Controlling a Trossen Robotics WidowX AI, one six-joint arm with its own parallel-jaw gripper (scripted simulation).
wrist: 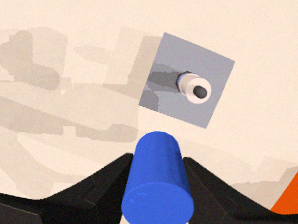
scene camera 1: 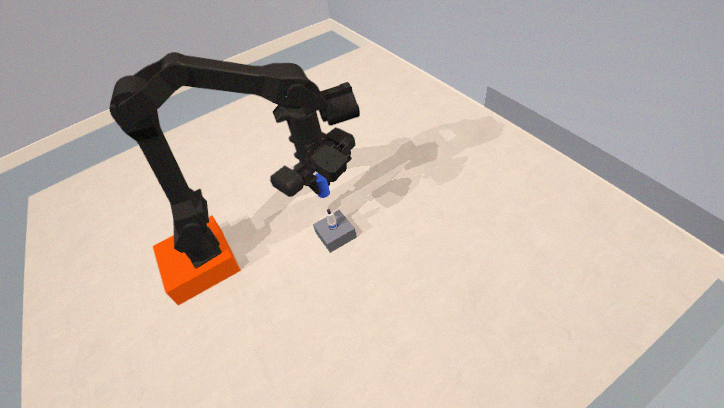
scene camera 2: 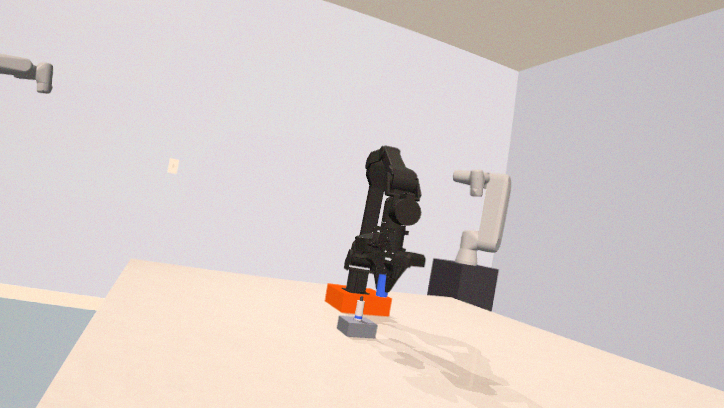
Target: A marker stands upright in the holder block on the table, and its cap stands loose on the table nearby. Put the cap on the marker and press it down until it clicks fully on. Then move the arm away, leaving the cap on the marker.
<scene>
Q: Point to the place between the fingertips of my gripper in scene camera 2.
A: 382, 291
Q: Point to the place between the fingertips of my gripper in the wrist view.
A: At 157, 162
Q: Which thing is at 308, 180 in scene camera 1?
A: My gripper.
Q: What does my gripper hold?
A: A blue cap.
</scene>
